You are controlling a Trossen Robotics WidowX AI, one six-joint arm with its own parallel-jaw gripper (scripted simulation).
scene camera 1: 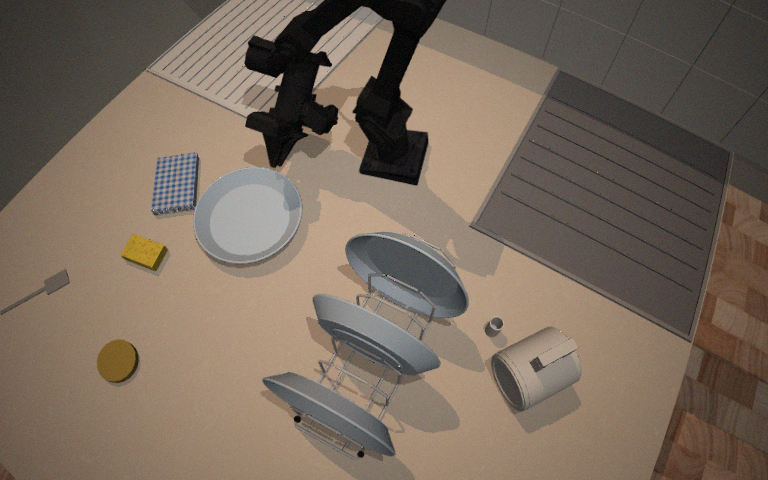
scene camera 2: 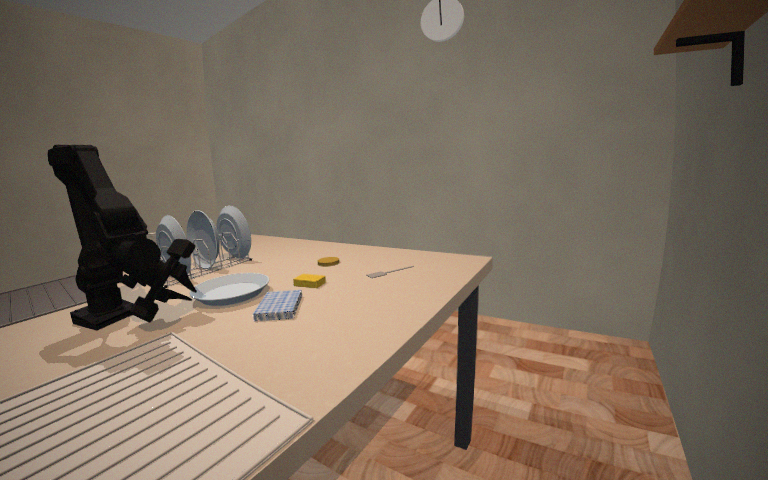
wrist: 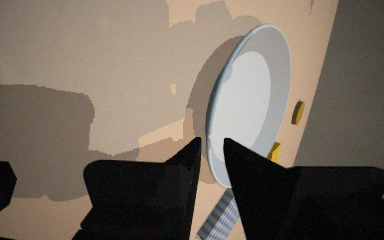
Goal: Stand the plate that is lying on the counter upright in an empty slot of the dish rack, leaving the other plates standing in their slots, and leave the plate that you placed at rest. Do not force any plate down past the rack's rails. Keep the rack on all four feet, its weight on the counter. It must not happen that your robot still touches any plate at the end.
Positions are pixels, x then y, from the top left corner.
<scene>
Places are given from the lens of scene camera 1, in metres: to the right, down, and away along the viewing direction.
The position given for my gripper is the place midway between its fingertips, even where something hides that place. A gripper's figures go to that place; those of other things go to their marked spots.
my gripper (scene camera 1: 275, 166): -0.20, -0.14, 0.89
yellow disc (scene camera 1: 118, 360): -0.44, 0.20, 0.73
</scene>
